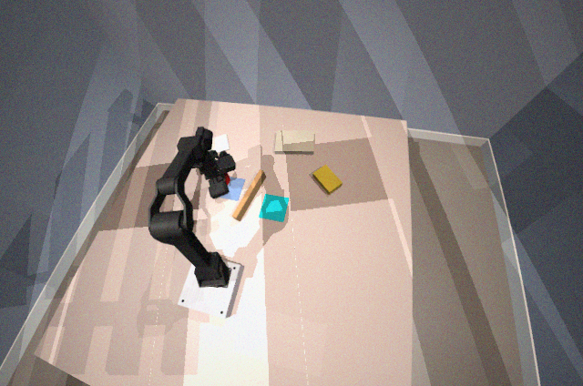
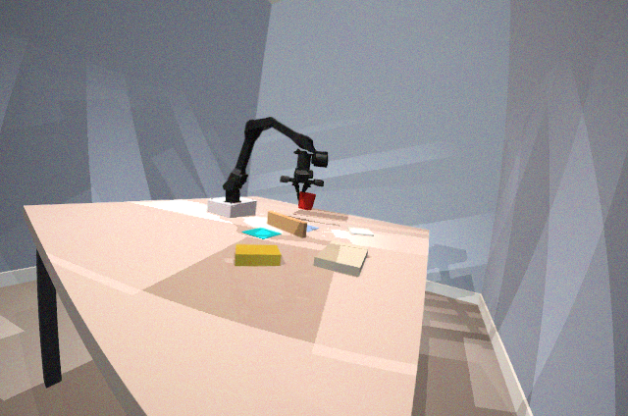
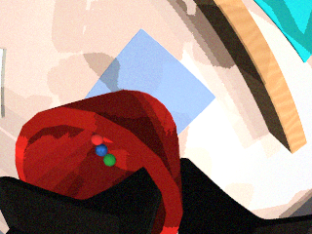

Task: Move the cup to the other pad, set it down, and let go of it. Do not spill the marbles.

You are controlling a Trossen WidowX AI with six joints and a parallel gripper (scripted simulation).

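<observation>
Right now the blue marble is 3 cm to the left of my gripper tip, 3 cm ahead of it and 2 cm below it. Round my gripper tip: red cup: 3 cm ahead, 1 cm to the left; then light-blue pad: 13 cm below, 3 cm ahead, 1 cm to the left; then wooden bar: 10 cm below, 9 cm to the right.
</observation>
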